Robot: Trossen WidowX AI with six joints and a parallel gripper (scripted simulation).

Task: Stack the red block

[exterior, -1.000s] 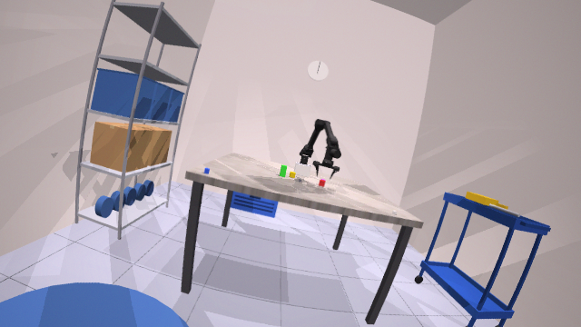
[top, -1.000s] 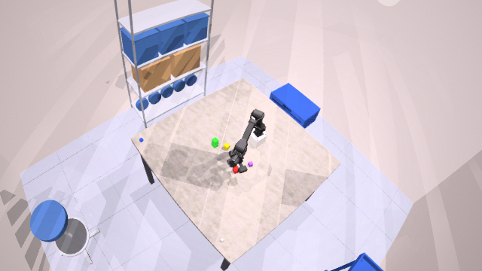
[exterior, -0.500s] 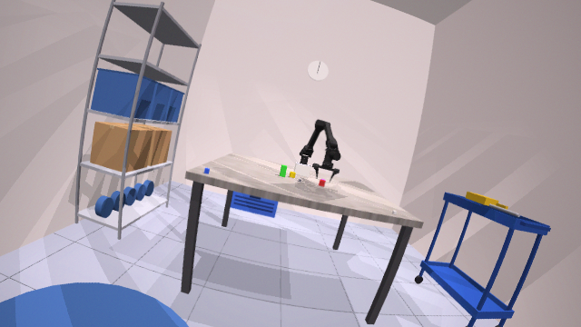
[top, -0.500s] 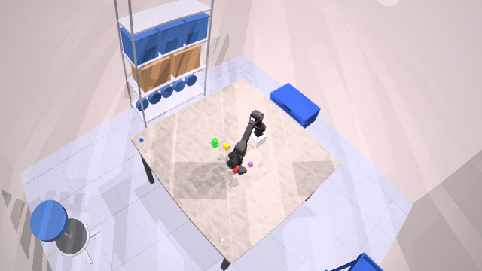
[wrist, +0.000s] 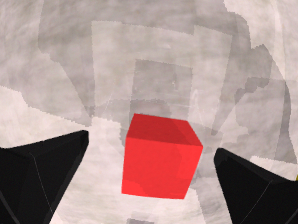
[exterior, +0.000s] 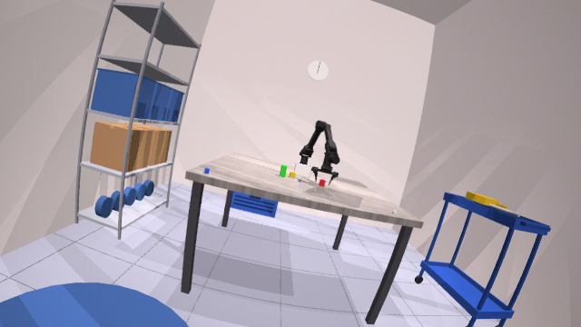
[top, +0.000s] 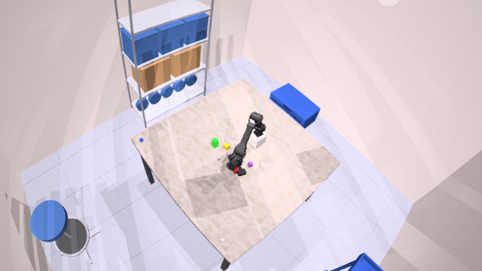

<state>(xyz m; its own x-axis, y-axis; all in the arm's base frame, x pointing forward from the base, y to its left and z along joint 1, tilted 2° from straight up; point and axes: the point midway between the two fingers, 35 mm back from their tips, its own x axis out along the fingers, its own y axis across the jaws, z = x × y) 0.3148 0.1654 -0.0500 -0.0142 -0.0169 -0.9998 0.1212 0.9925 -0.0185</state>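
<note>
The red block is 10 mm above my gripper tip. From my gripper tip the other things lie so: small blue block (540 mm ahead, 610 mm to the right); then yellow block (60 mm behind, 220 mm to the right); then purple block (130 mm behind, 10 mm to the left).
</note>
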